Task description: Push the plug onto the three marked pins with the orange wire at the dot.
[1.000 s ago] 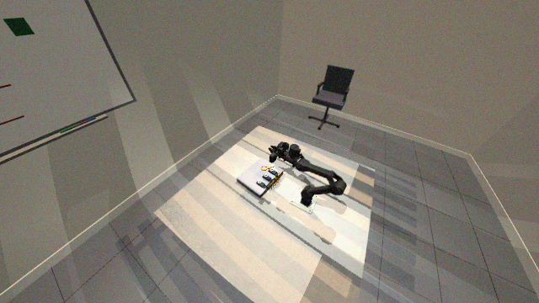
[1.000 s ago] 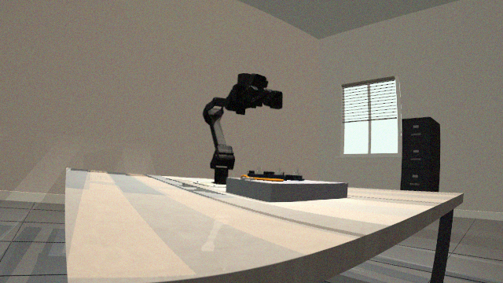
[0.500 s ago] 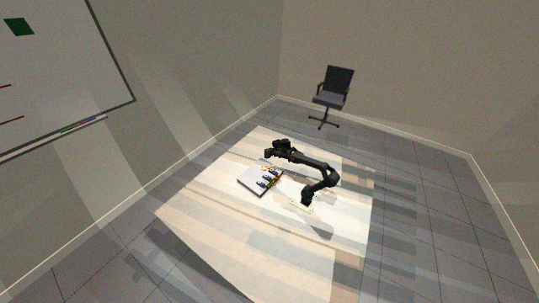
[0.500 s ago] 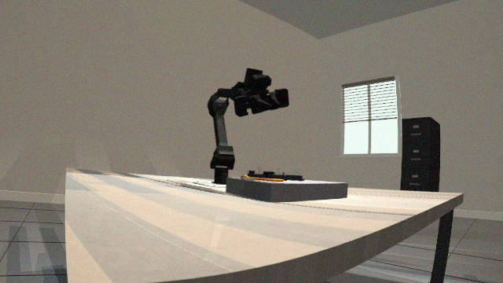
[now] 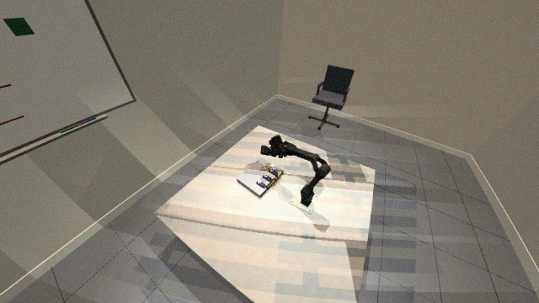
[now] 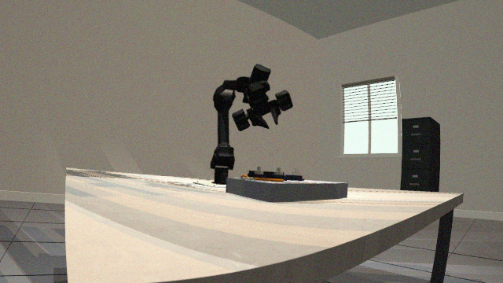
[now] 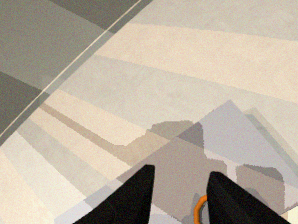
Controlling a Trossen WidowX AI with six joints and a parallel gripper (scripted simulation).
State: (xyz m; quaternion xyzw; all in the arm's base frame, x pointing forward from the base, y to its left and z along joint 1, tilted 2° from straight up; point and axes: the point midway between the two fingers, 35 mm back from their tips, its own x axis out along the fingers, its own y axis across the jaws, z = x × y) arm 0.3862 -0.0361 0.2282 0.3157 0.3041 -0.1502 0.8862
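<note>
The yellow band lies 14 cm behind my gripper tip, 13 cm below it and 5 cm to the left of it. Also, from my gripper tip: grey holder: 18 cm below, 8 cm to the left, 2 cm ahead; then dark servo: 16 cm below, 9 cm behind, 8 cm to the left.
</note>
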